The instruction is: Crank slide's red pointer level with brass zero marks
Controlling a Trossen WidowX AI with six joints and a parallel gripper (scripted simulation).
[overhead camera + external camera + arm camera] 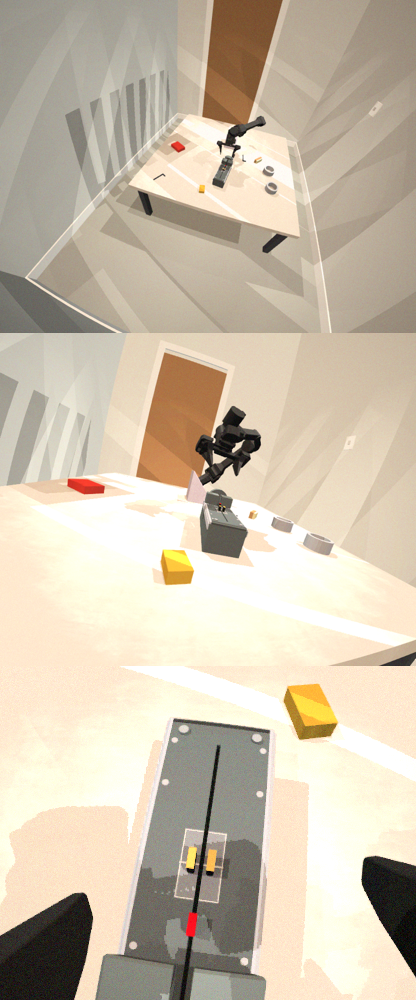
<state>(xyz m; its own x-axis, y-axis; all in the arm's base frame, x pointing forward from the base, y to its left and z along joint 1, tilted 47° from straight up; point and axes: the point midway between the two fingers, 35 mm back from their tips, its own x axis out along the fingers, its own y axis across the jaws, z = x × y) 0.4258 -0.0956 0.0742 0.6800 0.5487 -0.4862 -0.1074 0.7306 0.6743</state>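
My gripper tip is now 14 cm past the dark brown crank handle, 6 cm to the right of it and 10 cm above it. Round my gripper tip: red pointer (1 cm to the left, 11 cm below); then yellow block (24 cm ahead, 12 cm to the right, 18 cm below); then tan block (27 cm behind, 31 cm to the left, 17 cm below).
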